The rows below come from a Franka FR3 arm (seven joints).
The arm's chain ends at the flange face. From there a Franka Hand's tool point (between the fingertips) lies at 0.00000 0.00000 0.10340 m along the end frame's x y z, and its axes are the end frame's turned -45 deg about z.
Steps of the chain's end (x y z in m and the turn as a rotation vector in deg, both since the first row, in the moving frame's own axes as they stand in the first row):
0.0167, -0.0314, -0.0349, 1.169, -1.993, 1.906
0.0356, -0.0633, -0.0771, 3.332, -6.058, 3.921
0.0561, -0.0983, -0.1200, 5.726, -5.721, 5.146
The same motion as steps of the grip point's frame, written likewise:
0.0330, -0.0144, -0.0350, 2.236, -0.583, 1.906
0.0669, -0.0316, -0.0779, 6.640, -1.928, 3.921
0.1098, -0.0444, -0.1210, 8.094, 0.004, 5.146

